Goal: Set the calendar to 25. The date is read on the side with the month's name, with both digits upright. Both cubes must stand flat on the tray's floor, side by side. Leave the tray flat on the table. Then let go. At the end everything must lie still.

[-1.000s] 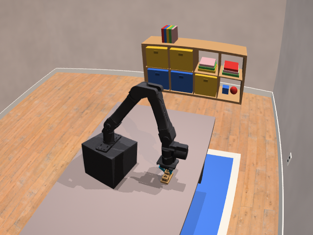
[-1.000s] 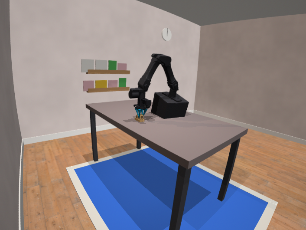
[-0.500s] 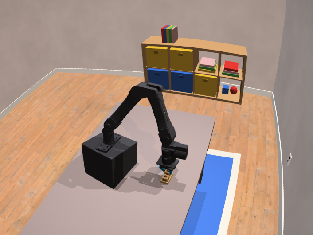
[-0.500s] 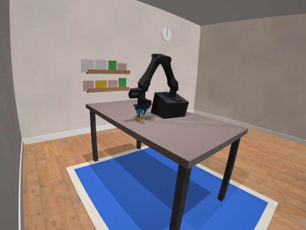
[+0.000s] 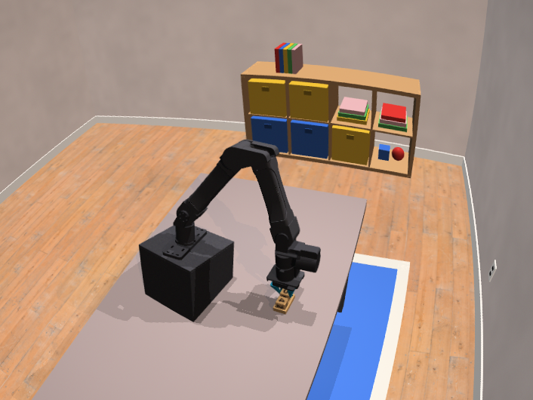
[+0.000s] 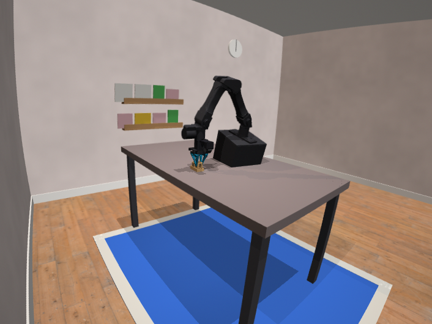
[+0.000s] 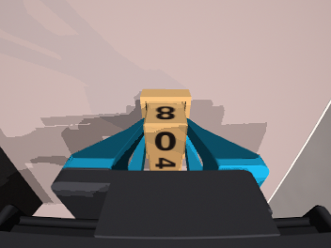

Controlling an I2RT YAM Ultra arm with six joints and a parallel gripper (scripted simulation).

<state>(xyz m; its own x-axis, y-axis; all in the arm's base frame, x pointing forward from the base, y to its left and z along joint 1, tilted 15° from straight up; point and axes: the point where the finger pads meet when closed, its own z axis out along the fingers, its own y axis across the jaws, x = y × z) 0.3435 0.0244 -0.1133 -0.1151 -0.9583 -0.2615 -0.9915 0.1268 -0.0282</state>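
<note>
Right now the tray is 30 mm below my hand and 20 mm to the right of it. The rest, counted from my hand: wooden digit cube right at my hand.
</note>
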